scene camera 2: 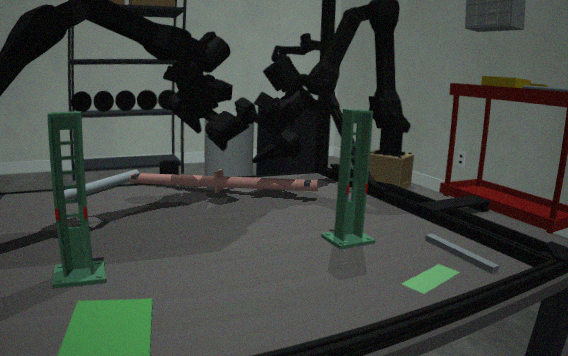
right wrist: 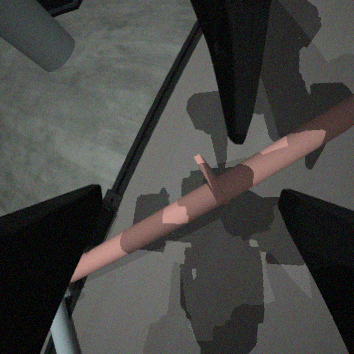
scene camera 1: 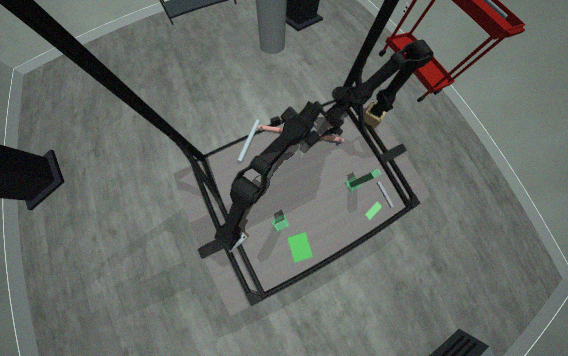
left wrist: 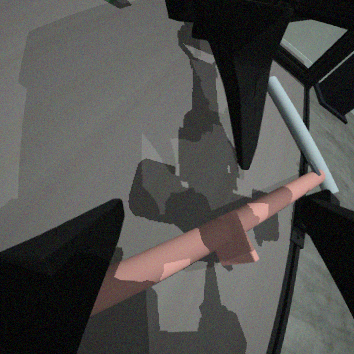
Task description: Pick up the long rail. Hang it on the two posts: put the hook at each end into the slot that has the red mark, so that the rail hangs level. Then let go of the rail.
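Where they show: left gripper, between the fingertips: point(scene camera 2: 239, 150) point(right wrist: 313, 146) point(scene camera 1: 314, 130) point(left wrist: 213, 206); right gripper, between the fingertips: point(scene camera 2: 211, 140) point(right wrist: 192, 195) point(left wrist: 313, 172); left arm's base, origin of its link: point(scene camera 2: 390, 153) point(scene camera 1: 376, 111); right arm's base, origin of its link: point(scene camera 1: 231, 236).
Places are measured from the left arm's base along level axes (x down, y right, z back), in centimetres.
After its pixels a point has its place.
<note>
The long pink rail point(scene camera 1: 270, 129) {x 6.4, y 42.8, z -40.9 cm} point(scene camera 2: 260, 183) {x 5.6, y 18.2, z -30.5 cm} point(left wrist: 150, 265) {x 4.8, y 21.0, z -30.6 cm} point(right wrist: 232, 185) {x 5.2, y 27.0, z -33.5 cm} lies on the table, with a dark hook near each end and a tab at its middle. Two green posts stand upright, a left one point(scene camera 1: 280, 222) {x -12.9, y 12.6, z -77.2 cm} point(scene camera 2: 77, 250) {x 5.4, y 12.6, z -77.4 cm} and a right one point(scene camera 1: 352, 184) {x 5.4, y -7.9, z -42.9 cm} point(scene camera 2: 346, 220) {x 5.6, y -8.1, z -40.7 cm}. Red marks show low on both in scene camera 2. My left gripper point(scene camera 2: 242, 150) {x -1.6, y 22.4, z -33.1 cm} point(left wrist: 213, 206) {x -1.6, y 22.4, z -33.1 cm} is open and empty above the rail. My right gripper point(scene camera 2: 211, 141) {x -3.2, y 28.8, z -35.1 cm} point(right wrist: 192, 195) {x -3.2, y 28.8, z -35.1 cm} is open and empty above the rail, close beside the left one. In scene camera 1 the arms hide the rail's middle.
A pale blue-grey rod point(scene camera 1: 248, 141) {x 6.4, y 48.2, z -53.1 cm} point(scene camera 2: 102, 184) {x 7.0, y 47.5, z -52.7 cm} point(left wrist: 300, 130) {x 6.8, y 48.0, z -51.2 cm} point(right wrist: 64, 325) {x 7.1, y 48.5, z -48.7 cm} lies by one rail end. A grey bar point(scene camera 1: 385, 194) {x 7.7, y -26.8, z -36.3 cm} point(scene camera 2: 462, 252) {x 7.7, y -27.6, z -37.2 cm} lies near the right edge. Two flat green patches, one large point(scene camera 1: 300, 247) {x 8.4, y -2.4, z -82.1 cm} point(scene camera 2: 107, 325) {x 8.4, y -1.6, z -81.9 cm}, one small point(scene camera 1: 373, 210) {x 8.7, y -25.1, z -47.1 cm} point(scene camera 2: 431, 278) {x 8.7, y -25.3, z -47.3 cm}, lie in front of the posts.
</note>
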